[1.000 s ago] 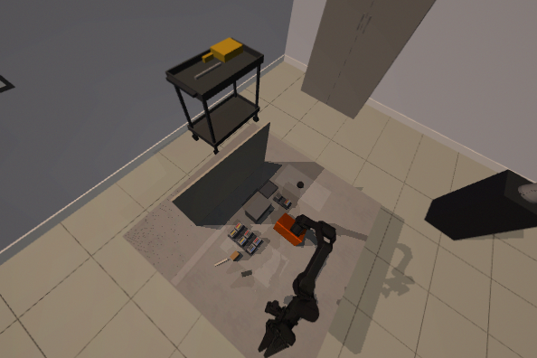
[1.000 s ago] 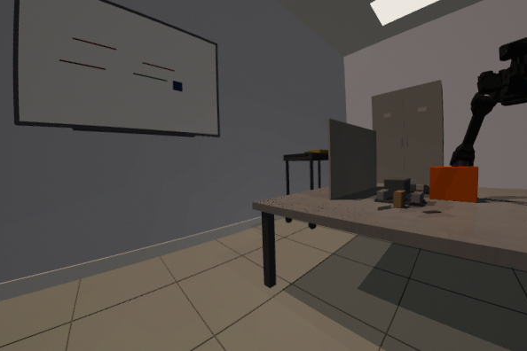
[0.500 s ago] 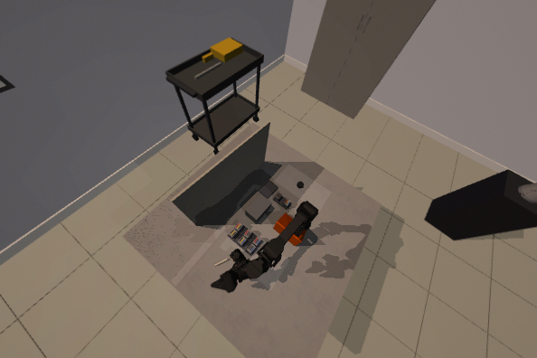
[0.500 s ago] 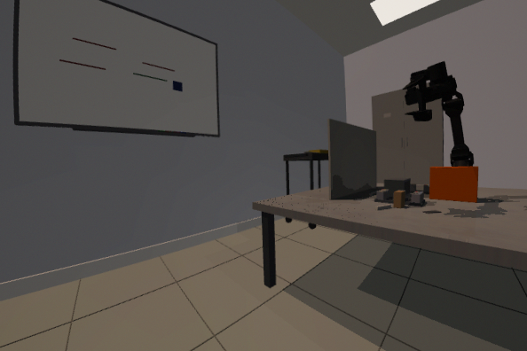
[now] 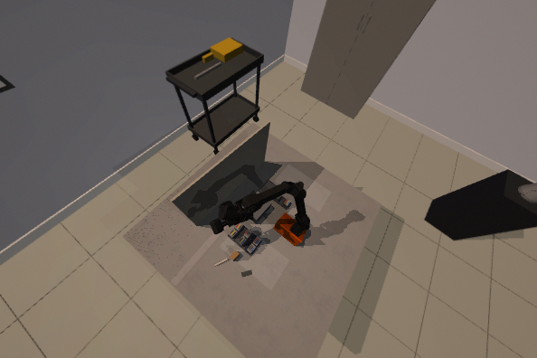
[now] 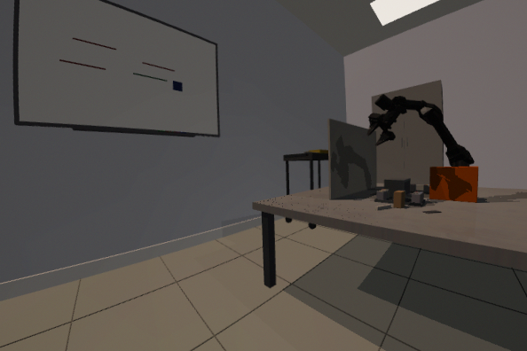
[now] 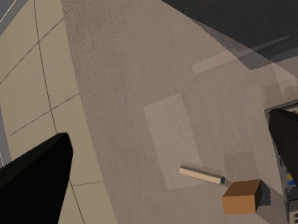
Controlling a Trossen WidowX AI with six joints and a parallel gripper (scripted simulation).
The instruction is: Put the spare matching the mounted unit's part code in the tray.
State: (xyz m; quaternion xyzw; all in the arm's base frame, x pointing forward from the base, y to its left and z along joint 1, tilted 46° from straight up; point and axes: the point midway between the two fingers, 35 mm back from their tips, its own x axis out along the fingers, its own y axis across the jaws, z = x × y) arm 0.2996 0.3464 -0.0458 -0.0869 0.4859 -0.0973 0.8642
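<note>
My gripper tip is now 8 cm past the dark spare block, 44 cm to the left of it and 27 cm above it. Also, from my gripper tip: tall dark panel 20 cm ahead, 26 cm to the right, 9 cm below; then grey mounted unit 4 cm behind, 26 cm to the right, 26 cm below; then small brown block 14 cm behind, 5 cm to the left, 28 cm below.
</note>
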